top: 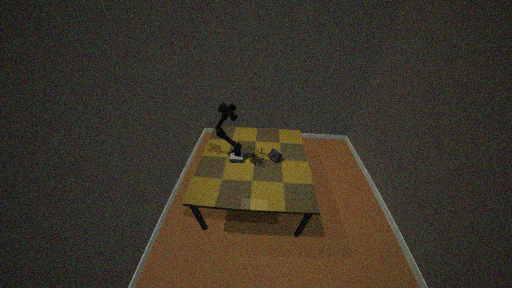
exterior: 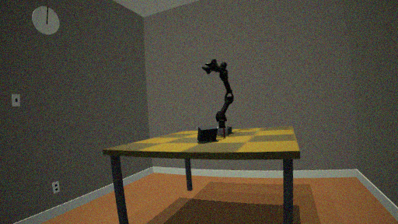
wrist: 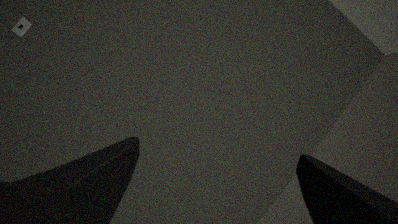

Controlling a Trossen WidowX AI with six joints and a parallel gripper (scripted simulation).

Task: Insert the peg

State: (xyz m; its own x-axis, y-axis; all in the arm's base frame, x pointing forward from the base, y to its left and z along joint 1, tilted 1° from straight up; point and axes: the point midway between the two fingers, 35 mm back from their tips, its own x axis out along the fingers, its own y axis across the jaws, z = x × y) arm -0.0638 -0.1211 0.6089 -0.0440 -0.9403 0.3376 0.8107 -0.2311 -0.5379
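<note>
The round red peg is 360 mm ahead of my gripper tip, 210 mm to the left of it and 620 mm below it. From my gripper tip the other things lie so: dark grey sloped panel: 500 mm ahead, 110 mm to the left, 630 mm below.
</note>
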